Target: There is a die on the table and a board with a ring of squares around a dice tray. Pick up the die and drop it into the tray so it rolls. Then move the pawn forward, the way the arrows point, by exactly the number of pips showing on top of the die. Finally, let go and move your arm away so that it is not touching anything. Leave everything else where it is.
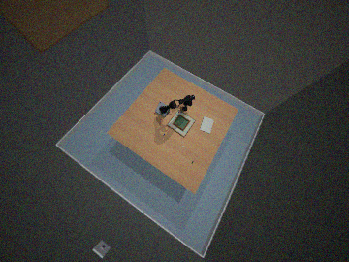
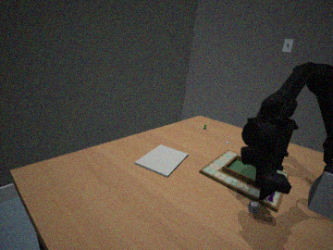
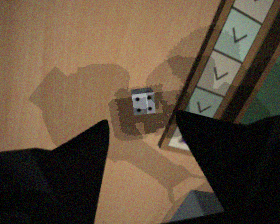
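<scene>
My gripper tip is now 60 mm above the white die and 10 mm to the left of it. Round my gripper tip: green dice tray 210 mm to the right, 60 mm below, 60 mm ahead; then purple pawn 80 mm to the right, 40 mm below, 40 mm behind; then white sheet 380 mm ahead, 70 mm to the right, 70 mm below.
</scene>
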